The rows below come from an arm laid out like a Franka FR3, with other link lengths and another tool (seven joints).
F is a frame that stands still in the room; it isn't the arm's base.
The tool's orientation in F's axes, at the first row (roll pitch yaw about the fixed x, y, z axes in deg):
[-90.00 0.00 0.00]
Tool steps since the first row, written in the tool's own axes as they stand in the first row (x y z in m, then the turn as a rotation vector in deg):
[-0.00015 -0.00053 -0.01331 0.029 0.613 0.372]
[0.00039 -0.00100 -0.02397 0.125 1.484 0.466]
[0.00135 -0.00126 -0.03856 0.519 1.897 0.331]
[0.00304 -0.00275 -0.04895 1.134 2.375 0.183]
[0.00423 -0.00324 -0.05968 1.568 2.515 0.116]
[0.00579 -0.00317 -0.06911 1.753 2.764 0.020]
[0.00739 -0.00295 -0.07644 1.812 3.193 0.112]
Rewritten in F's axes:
[-0.00015 -0.01331 0.00053 0.029 0.372 -0.613]
[0.00039 -0.02397 0.00100 0.125 0.466 -1.484]
[0.00135 -0.03856 0.00126 0.519 0.331 -1.897]
[0.00304 -0.04895 0.00275 1.134 0.183 -2.375]
[0.00423 -0.05968 0.00324 1.568 0.116 -2.515]
[0.00579 -0.06911 0.00317 1.753 0.020 -2.764]
[0.00739 -0.07644 0.00295 1.812 0.112 -3.193]

